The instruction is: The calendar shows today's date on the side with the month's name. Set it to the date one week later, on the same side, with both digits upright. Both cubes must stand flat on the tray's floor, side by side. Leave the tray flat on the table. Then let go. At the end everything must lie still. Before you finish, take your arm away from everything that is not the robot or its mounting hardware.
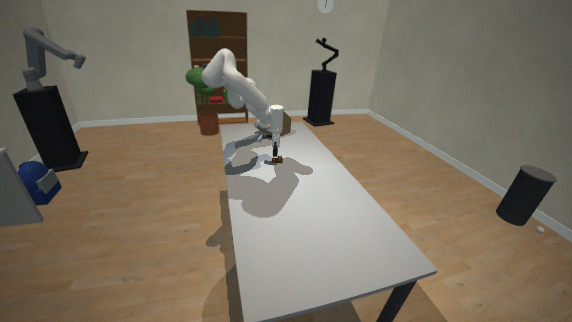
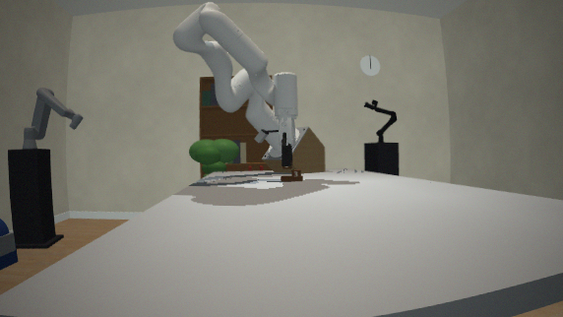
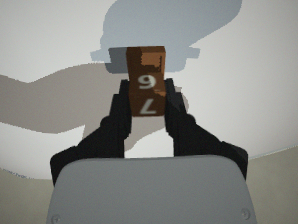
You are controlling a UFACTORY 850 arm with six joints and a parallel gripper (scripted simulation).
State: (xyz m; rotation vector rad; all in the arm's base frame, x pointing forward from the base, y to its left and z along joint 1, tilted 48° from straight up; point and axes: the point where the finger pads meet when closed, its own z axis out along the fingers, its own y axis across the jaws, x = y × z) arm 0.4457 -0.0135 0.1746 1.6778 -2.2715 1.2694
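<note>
Now: the brown cube 1 cm below my hand. From my hand the other things lie so: tray 7 cm below, 1 cm to the left, 1 cm ahead.
</note>
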